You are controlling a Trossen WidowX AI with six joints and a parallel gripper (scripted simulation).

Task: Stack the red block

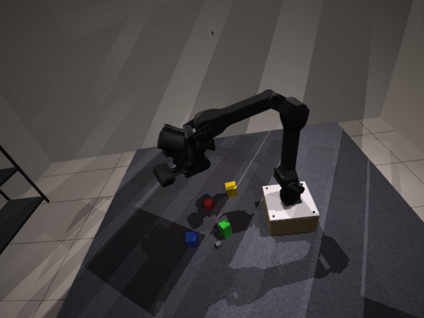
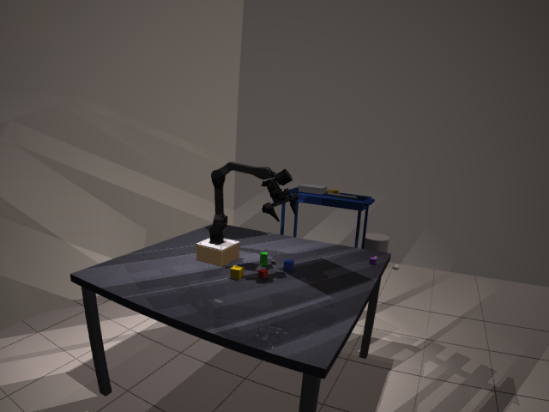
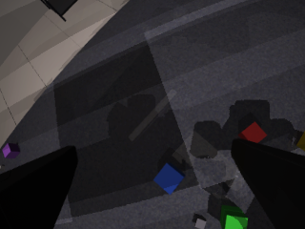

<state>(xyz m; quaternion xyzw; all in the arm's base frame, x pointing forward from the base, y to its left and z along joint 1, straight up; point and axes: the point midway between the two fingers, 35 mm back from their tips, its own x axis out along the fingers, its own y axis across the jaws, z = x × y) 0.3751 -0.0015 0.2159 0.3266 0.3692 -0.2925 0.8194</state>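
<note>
Now: the red block 270 mm below my gripper tip, 110 mm to the right of it and 80 mm behind it. From my gripper tip the other things lie so: yellow block 260 mm below, 190 mm behind, 170 mm to the right; small grey piece 270 mm below, 90 mm to the left, 90 mm behind; blue block 260 mm below, 50 mm to the left, 10 mm ahead.
</note>
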